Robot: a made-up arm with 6 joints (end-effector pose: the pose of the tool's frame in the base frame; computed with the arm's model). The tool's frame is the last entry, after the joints. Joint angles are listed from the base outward.
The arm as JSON. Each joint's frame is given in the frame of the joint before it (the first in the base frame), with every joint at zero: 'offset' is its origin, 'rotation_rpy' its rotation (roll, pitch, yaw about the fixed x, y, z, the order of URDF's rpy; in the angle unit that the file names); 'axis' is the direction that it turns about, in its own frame. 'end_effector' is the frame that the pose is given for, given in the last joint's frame.
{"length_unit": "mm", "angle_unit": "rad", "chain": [
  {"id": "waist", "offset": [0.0, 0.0, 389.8], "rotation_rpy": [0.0, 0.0, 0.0], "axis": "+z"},
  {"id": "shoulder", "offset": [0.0, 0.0, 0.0], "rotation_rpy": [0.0, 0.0, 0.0], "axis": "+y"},
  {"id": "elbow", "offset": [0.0, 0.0, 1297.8], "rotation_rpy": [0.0, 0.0, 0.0], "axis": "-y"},
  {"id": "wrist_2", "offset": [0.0, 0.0, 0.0], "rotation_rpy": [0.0, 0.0, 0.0], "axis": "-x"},
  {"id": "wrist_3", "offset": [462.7, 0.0, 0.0], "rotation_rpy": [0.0, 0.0, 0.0], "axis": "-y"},
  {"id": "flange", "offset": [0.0, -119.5, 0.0], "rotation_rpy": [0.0, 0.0, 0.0], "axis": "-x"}
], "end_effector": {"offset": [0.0, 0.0, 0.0], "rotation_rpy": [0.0, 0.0, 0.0]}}
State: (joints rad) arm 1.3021 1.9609 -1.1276 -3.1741 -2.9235 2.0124
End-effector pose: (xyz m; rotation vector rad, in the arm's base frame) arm 0.0809 0.7437 -0.1322 0.8269 0.8213 1.0649
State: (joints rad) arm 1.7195 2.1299 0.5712 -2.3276 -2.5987 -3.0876
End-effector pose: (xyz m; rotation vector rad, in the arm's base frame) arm -0.2321 0.9955 -0.7623 1.2506 -0.4694 2.2229
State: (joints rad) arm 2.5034 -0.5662 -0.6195 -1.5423 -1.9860 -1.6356
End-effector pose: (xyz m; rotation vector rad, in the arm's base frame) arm 0.1952 -0.1405 1.3411 -1.9081 2.3878 -0.1452
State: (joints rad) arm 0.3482 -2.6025 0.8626 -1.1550 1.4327 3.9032
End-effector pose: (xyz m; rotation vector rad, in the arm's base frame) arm -1.0548 -0.4342 -0.7674 1.2085 -0.3302 -1.3166
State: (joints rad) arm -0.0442 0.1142 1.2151 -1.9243 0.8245 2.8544
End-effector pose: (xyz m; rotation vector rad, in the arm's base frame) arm 0.4587 0.0211 2.0409 -0.4457 -0.3686 -0.9868
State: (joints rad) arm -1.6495 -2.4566 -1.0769 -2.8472 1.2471 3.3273
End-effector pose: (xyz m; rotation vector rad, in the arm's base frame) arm 0.1690 0.6880 -0.1676 -0.2965 0.1396 -1.9336
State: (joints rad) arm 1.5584 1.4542 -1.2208 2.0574 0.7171 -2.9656
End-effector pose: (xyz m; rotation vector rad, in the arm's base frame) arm -0.0444 0.9239 0.2383 -1.1546 2.3538 -0.8644
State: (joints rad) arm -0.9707 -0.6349 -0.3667 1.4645 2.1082 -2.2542
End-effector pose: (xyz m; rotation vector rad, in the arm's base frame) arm -0.2110 0.2859 1.6719 0.3271 0.2700 1.1193
